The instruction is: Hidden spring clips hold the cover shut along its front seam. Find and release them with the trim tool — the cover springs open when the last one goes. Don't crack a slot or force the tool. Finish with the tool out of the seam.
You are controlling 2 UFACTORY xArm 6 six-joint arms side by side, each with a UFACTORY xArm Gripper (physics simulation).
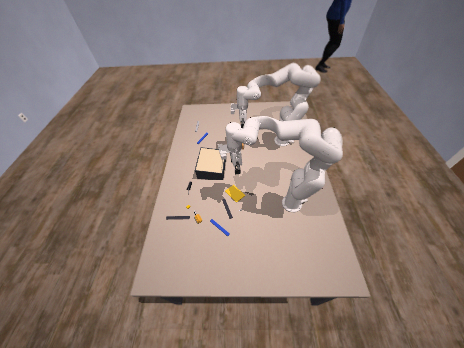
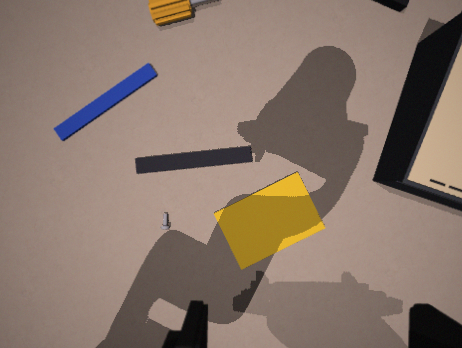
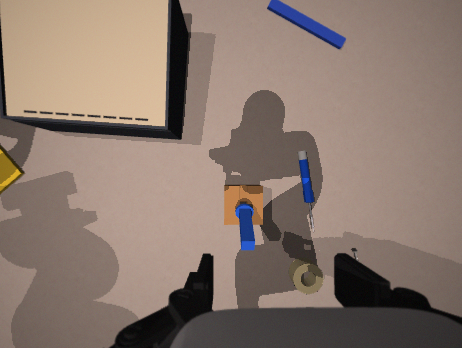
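Where they show: left gripper, between the fingertips: (image 1: 235, 167) (image 2: 307, 337); right gripper, between the fingertips: (image 1: 242, 125) (image 3: 273, 274); left arm's base, origin of its link: (image 1: 291, 203); right arm's base, origin of its link: (image 1: 282, 141).
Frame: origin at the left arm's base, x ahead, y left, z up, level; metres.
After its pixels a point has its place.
Observation:
The box (image 1: 209, 176) {x 0.483, y -0.336, z 0.037 m} (image 2: 406, 115) {x 0.471, y -0.331, z 0.035 m} (image 3: 177, 75) {x 0.407, y -0.552, z 0.049 m} is black with a beige cover (image 1: 211, 160) {x 0.445, y -0.440, z 0.084 m} (image 2: 447, 135) {x 0.442, y -0.351, z 0.081 m} (image 3: 85, 60) {x 0.436, y -0.441, z 0.084 m} lying flat and shut. A row of dark slots (image 2: 437, 182) {x 0.391, y -0.347, z 0.072 m} (image 3: 94, 116) {x 0.365, y -0.429, z 0.072 m} runs along one cover edge. A blue-handled tool (image 3: 246, 230) {x 0.167, y -0.596, z 0.099 m}, possibly the trim tool, stands in an orange block (image 3: 230, 215) {x 0.179, y -0.579, z 0.045 m}; its tip is hidden. My right gripper (image 1: 243, 125) {x 0.164, y -0.605, z 0.208 m} (image 3: 273, 274) {x 0.164, y -0.605, z 0.208 m} is open and empty above the table near the block. My left gripper (image 1: 237, 169) {x 0.328, y -0.157, z 0.287 m} (image 2: 310, 315) {x 0.328, y -0.157, z 0.287 m} is open and empty, above the table between the box and the yellow block.
A yellow block (image 1: 234, 193) {x 0.342, y -0.170, z 0.006 m} (image 2: 270, 220) {x 0.339, y -0.174, z 0.006 m} lies near the box. A dark bar (image 1: 227, 208) {x 0.413, y -0.071, z 0.005 m} (image 2: 195, 160) {x 0.414, y -0.076, z 0.005 m}, blue bar (image 1: 220, 227) {x 0.483, y 0.046, z 0.006 m} (image 2: 106, 101) {x 0.488, y 0.040, z 0.006 m} and orange screwdriver (image 1: 198, 219) {x 0.604, y -0.029, z 0.029 m} (image 2: 171, 11) {x 0.595, y -0.046, z 0.028 m} lie beyond it. A blue pen-like tool (image 3: 306, 180) {x 0.200, y -0.719, z 0.014 m} and tan ring (image 3: 296, 284) {x 0.039, y -0.657, z 0.025 m} lie beside the orange block.

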